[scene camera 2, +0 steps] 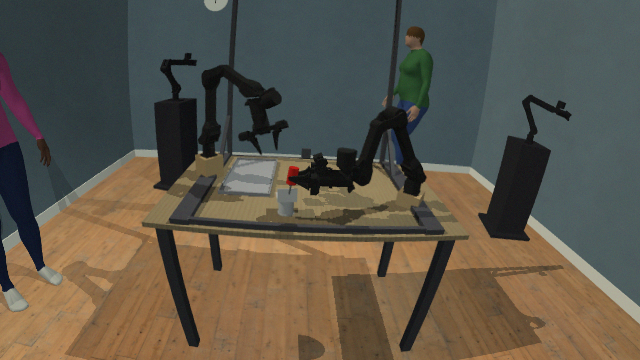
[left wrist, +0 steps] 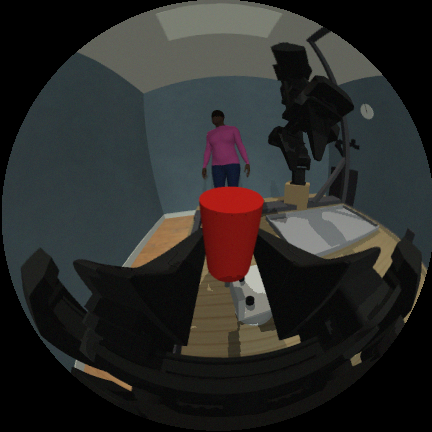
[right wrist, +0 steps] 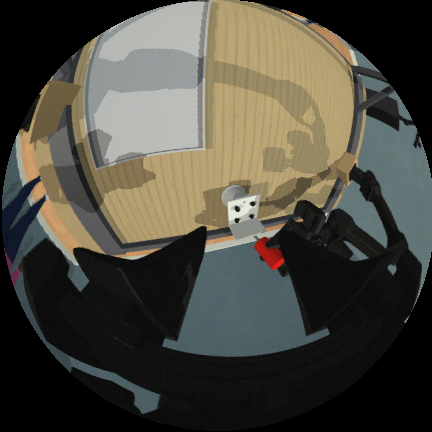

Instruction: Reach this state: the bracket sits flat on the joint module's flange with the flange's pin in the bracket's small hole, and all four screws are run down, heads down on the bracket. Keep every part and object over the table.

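Where they show: left gripper, fingertip midpoint: (scene camera 2: 288,176) (left wrist: 227,232) (right wrist: 262,252); right gripper, fingertip midpoint: (scene camera 2: 269,152) (left wrist: 303,165) (right wrist: 243,233); left arm's base at its link origin: (scene camera 2: 411,192) (right wrist: 352,171); right arm's base at its link origin: (scene camera 2: 208,155) (left wrist: 297,182).
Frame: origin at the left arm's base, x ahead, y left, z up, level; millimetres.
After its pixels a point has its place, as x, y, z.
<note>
The grey joint module (scene camera 2: 285,208) @[345, 406, -24] (right wrist: 230,195) @[388, 376, -24] stands upright near the table's front edge. The pale L-shaped bracket (scene camera 2: 287,194) @[336, 408, 34] (left wrist: 258,285) @[360, 382, 10] (right wrist: 243,212) @[358, 385, 10] lies on top, one wing standing up. Several black screw heads, such as one screw (left wrist: 250,300) (right wrist: 237,209), show on its flat part; how deep they sit is unclear. My left gripper (scene camera 2: 295,179) @[336, 405, 99] (left wrist: 227,232) @[336, 405, 99] is shut on the red handle of the screwdriver (scene camera 2: 293,174) @[314, 409, 115] (left wrist: 231,230) @[310, 386, 120] (right wrist: 269,253) @[342, 392, 112], above the bracket. Its shaft points down; its tip is hidden. My right gripper (scene camera 2: 268,150) @[473, 349, 140] (right wrist: 243,233) @[473, 349, 140] is open, high over the tray side.
A flat grey tray (scene camera 2: 248,176) @[694, 234, -52] (left wrist: 322,230) @[641, 254, -52] (right wrist: 150,115) @[601, 318, -52] lies left of the module in the scene view. A dark rail (scene camera 2: 300,227) @[242, 459, -38] runs along the table's front edge. A small dark box (scene camera 2: 306,153) @[638, -163, -23] shows at the back edge. Two people stand beyond the table.
</note>
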